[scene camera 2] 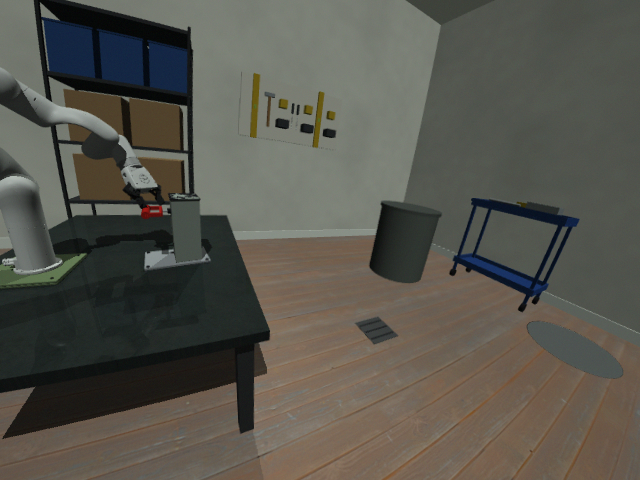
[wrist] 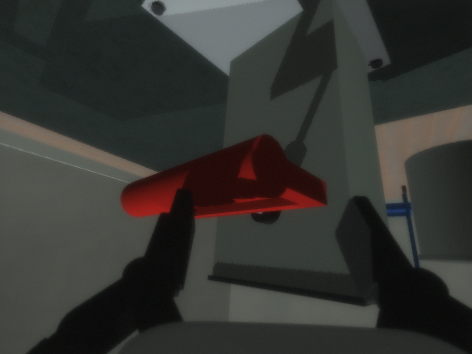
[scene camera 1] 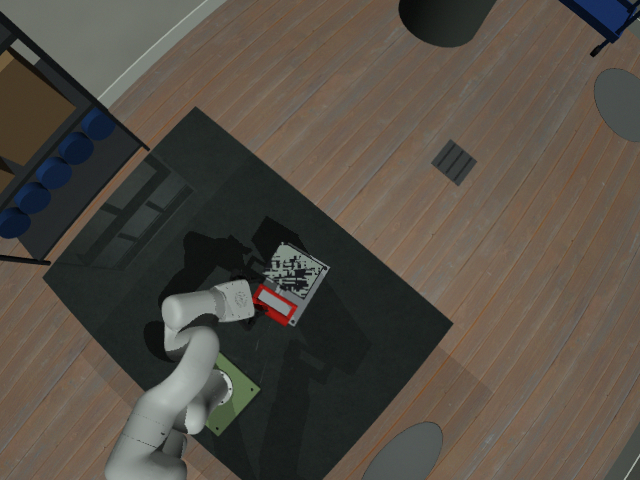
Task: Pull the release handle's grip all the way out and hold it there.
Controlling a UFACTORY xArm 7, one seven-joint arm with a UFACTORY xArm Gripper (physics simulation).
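Observation:
The release handle's red grip (scene camera 1: 272, 313) (scene camera 2: 146, 212) (wrist: 225, 172) is a thick bar with a rectangular frame. It stands out from the upper part of an upright grey-green housing (scene camera 1: 288, 254) (scene camera 2: 186, 227) (wrist: 250, 110), with a short gap between them. A light base plate (scene camera 1: 310, 300) (scene camera 2: 155, 261) (wrist: 215, 31) carries the housing. My gripper (scene camera 2: 153, 202) (wrist: 267, 211) is open, close to the grip from above and behind. In the wrist view the left fingertip overlaps the bar and the right fingertip is past its right end. Whether a finger touches the grip cannot be told.
The housing stands on a dark table (scene camera 1: 392, 304) (scene camera 2: 217, 310). The arm's green mounting plate (scene camera 1: 240, 379) (scene camera 2: 67, 268) is nearby. A shelf rack (scene camera 2: 190, 113), a dark bin (scene camera 1: 444, 25) (scene camera 2: 405, 242) and a blue cart (scene camera 1: 602, 15) (scene camera 2: 516, 210) stand beyond the table.

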